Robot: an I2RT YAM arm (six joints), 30 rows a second.
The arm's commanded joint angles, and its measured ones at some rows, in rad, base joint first. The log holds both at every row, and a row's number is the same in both.
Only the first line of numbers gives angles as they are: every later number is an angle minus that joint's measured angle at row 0.
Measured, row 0:
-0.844, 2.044, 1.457, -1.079, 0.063, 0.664
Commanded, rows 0 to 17:
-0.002, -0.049, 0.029, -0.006, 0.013, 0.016
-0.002, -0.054, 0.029, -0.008, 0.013, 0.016
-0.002, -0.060, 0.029, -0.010, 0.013, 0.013
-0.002, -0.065, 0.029, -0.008, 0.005, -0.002
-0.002, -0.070, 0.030, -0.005, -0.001, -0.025
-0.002, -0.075, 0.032, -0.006, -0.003, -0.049
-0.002, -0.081, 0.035, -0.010, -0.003, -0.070
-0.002, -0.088, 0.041, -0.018, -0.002, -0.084
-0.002, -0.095, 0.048, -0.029, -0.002, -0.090
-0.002, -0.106, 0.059, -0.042, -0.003, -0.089
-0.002, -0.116, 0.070, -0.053, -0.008, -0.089
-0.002, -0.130, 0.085, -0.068, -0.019, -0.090
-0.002, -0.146, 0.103, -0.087, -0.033, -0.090
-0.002, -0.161, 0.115, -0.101, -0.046, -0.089
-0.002, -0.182, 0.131, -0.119, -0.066, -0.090
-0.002, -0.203, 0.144, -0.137, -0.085, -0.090
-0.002, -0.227, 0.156, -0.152, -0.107, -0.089
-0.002, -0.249, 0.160, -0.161, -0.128, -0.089
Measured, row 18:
0.000, -0.144, 0.107, -0.146, -0.057, -0.082
